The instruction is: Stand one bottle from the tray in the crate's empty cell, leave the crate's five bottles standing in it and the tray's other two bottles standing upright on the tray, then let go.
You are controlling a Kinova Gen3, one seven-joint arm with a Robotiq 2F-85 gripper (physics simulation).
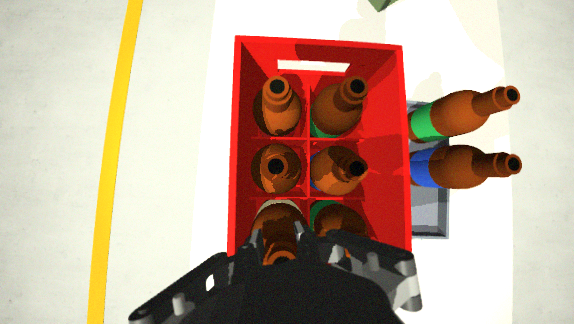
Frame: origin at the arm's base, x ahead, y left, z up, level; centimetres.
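Seen in the pictures: gripper, fingertip midpoint: [278,234].
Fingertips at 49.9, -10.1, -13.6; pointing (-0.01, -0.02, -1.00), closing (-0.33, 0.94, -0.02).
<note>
Offsets run from my fingertips to a thing's top centre, as dx, dy, dz. "*": to the spot under its first point.
My gripper [278,234] is shut on the neck of a brown bottle {+1.4, +0.4, +3.1} [276,217] with a cream label, upright over or in the near left cell of the red crate {* -4.8, +12.4, -3.3} [382,200]; its base is hidden, so its depth is unclear. Two brown bottles stand in the far cells, left [280,116] and right [334,112]. Two more stand in the middle cells, left [270,182] and right [332,177]. A green-labelled bottle {+0.8, +9.3, -0.7} [340,220] stands in the near right cell, partly hidden by the gripper. A green-labelled bottle {-20.8, +27.3, -1.0} [460,114] and a blue-labelled bottle {-11.8, +27.8, -1.0} [455,167] stand upright on the grey tray {* +0.0, +32.1, -16.4} [430,227].
The tray is close along the crate's right side. The corner of a green block [381,4] shows at the top edge. A yellow floor line [113,150] runs along the left. The gripper hides the crate's near end.
</note>
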